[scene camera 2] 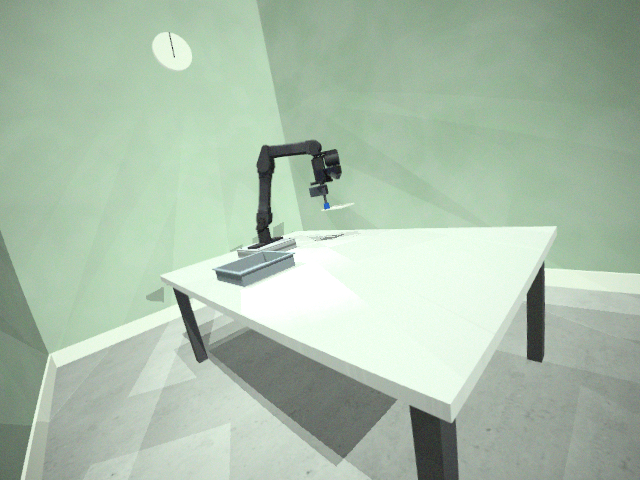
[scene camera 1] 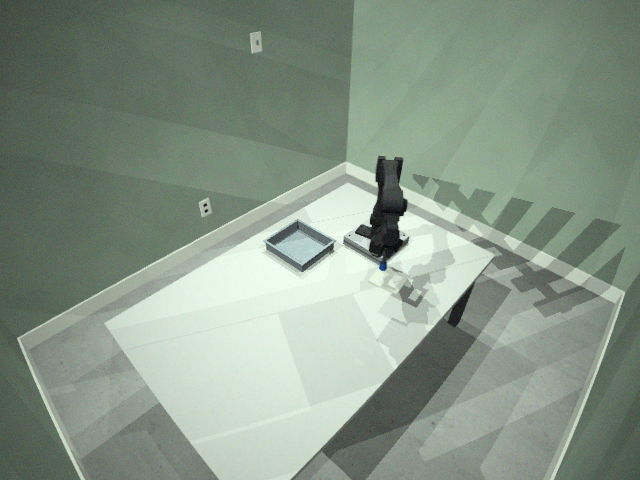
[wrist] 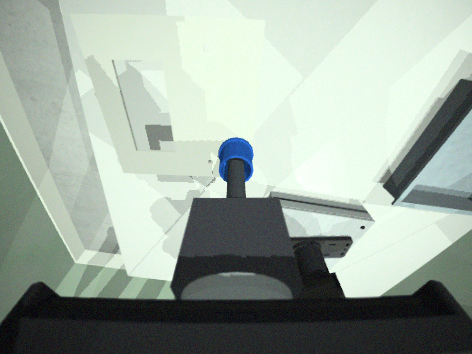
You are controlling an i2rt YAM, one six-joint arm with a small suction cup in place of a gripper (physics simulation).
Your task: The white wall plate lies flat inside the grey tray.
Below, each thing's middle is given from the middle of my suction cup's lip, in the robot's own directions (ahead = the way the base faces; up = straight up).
Scene:
The white wall plate (wrist: pixel 212 96) is 40 mm to the left of my suction cup, 30 mm ahead of it and 10 mm below it. From my suction cup the other things lie so: grey tray (scene camera 1: pixel 299 244): 440 mm to the right, 150 mm below, 80 mm behind.

